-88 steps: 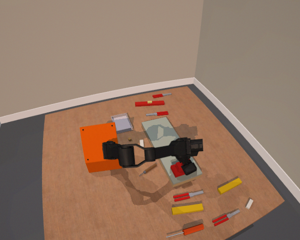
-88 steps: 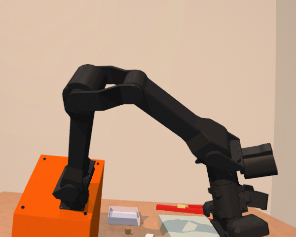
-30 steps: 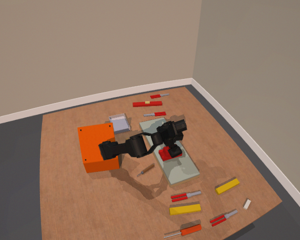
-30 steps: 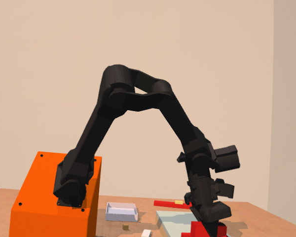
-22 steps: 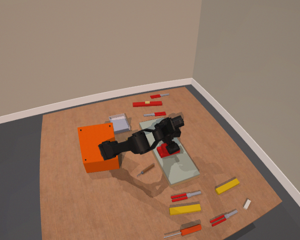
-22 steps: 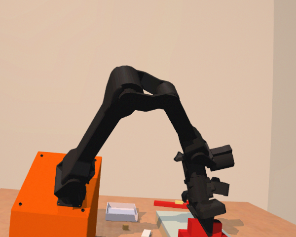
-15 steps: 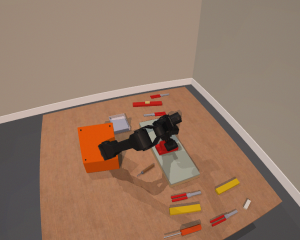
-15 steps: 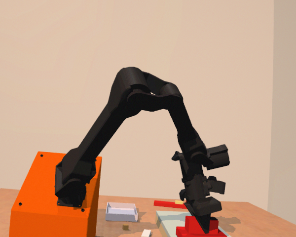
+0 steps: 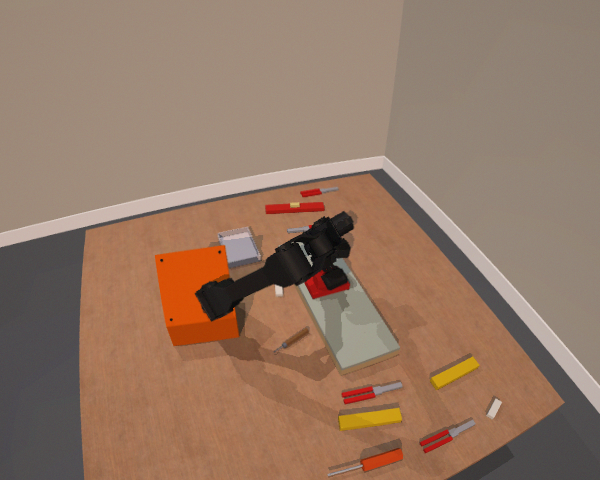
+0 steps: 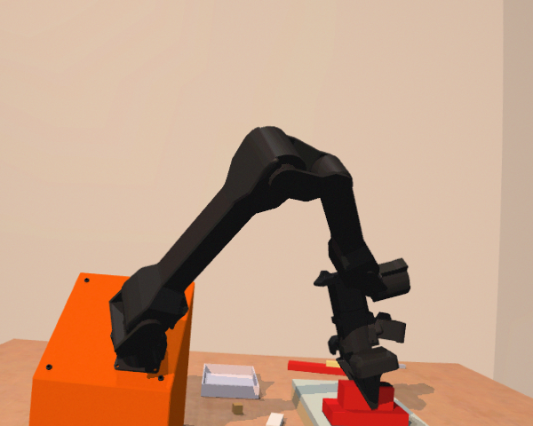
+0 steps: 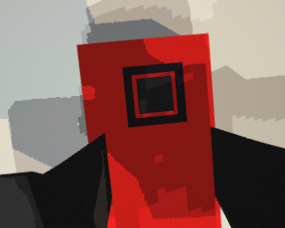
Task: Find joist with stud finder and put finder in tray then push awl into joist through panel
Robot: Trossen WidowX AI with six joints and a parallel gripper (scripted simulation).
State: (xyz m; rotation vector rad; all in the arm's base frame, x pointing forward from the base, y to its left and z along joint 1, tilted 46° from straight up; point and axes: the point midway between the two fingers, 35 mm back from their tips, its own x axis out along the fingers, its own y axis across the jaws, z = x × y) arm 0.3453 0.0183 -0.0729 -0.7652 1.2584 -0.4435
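Right now my gripper tip is 25 cm past the tray, 27 cm to the right of it and 5 cm above it. Round my gripper tip: red stud finder (1 cm ahead, 2 cm above); then square light (2 cm ahead, 3 cm above); then awl (17 cm behind, 16 cm to the right, 6 cm below).
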